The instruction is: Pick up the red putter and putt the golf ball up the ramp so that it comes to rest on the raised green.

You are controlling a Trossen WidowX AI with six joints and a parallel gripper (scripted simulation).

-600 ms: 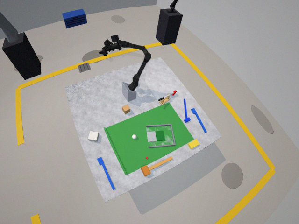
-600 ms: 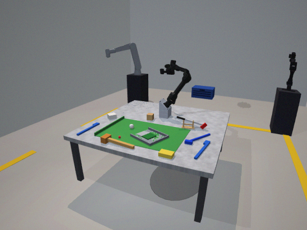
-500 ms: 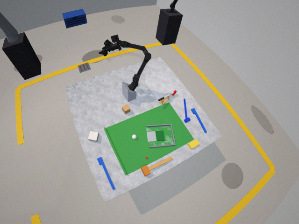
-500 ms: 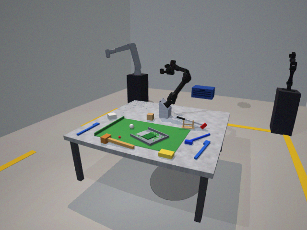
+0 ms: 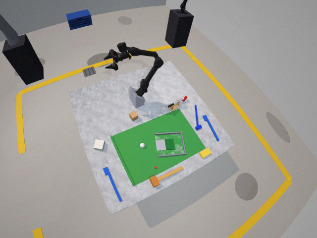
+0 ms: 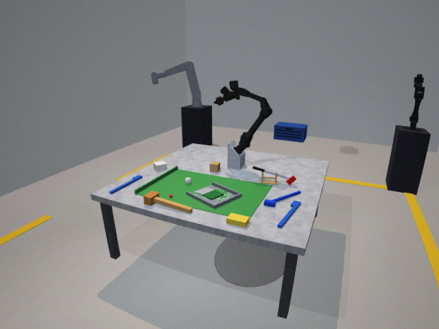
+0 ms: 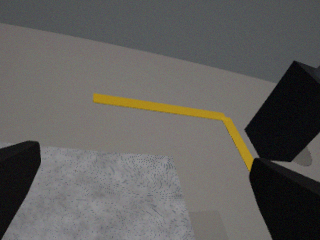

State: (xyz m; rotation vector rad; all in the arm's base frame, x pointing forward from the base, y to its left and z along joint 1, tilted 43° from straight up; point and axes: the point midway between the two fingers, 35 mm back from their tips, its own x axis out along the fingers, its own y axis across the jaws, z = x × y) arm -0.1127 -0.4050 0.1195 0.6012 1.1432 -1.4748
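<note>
The tan cube lies 440 mm below my gripper tip, 300 mm ahead of it and 130 mm to the left of it. The rest, counted from my gripper tip: white golf ball: 600 mm ahead, 440 mm below, 90 mm to the left; then small wooden rack: 560 mm to the left, 430 mm below, 340 mm ahead; then white block: 450 mm below, 450 mm ahead, 250 mm to the right.
</note>
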